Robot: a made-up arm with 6 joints. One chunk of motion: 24 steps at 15 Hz.
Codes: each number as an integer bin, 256 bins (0 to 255) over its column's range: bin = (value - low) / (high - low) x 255, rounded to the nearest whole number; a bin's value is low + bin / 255 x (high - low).
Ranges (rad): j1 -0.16..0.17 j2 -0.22..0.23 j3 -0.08..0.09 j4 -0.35..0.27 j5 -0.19..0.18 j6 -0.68..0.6
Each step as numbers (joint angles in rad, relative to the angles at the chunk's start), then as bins.
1 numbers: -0.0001 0.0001 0.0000 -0.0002 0.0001 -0.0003
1 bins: 124 125 120 144 131 135
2 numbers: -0.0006 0.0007 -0.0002 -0.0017 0.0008 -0.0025
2 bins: 123 125 120 143 131 135
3 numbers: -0.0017 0.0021 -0.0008 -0.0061 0.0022 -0.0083
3 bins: 122 126 119 141 132 134
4 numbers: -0.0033 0.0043 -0.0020 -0.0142 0.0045 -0.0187
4 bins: 121 127 117 138 134 132
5 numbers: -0.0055 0.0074 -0.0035 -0.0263 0.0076 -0.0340
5 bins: 119 129 115 133 136 129
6 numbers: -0.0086 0.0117 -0.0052 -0.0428 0.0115 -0.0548
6 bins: 117 131 112 126 139 125
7 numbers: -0.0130 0.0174 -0.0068 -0.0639 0.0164 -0.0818
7 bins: 114 135 110 118 142 119
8 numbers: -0.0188 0.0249 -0.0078 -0.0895 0.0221 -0.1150
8 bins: 109 139 108 107 146 113
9 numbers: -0.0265 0.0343 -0.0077 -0.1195 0.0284 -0.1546
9 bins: 103 144 108 95 151 105
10 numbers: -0.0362 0.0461 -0.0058 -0.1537 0.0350 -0.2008
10 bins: 96 151 111 81 155 95
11 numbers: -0.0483 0.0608 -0.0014 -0.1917 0.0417 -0.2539
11 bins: 86 159 118 65 160 85
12 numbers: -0.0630 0.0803 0.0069 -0.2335 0.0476 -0.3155
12 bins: 75 170 130 48 164 73
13 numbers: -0.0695 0.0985 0.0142 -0.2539 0.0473 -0.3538
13 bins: 70 180 141 40 164 65
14 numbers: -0.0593 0.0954 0.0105 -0.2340 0.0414 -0.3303
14 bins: 78 179 136 48 159 70
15 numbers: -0.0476 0.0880 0.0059 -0.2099 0.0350 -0.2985
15 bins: 87 175 129 58 155 76
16 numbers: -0.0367 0.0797 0.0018 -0.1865 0.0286 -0.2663
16 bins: 95 170 123 67 151 82
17 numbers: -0.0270 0.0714 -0.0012 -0.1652 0.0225 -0.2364
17 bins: 103 165 118 76 146 88
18 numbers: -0.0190 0.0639 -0.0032 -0.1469 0.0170 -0.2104
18 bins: 109 161 115 84 143 94
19 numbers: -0.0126 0.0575 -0.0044 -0.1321 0.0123 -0.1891
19 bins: 114 157 113 90 139 98
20 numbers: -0.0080 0.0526 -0.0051 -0.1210 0.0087 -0.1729
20 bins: 117 154 112 94 137 101
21 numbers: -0.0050 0.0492 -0.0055 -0.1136 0.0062 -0.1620
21 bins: 120 153 112 97 135 103
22 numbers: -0.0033 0.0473 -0.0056 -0.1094 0.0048 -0.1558
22 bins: 121 151 112 99 134 104
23 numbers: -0.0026 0.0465 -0.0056 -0.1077 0.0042 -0.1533
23 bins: 122 151 112 100 134 105
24 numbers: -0.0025 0.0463 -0.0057 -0.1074 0.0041 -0.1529
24 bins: 122 151 111 100 134 105
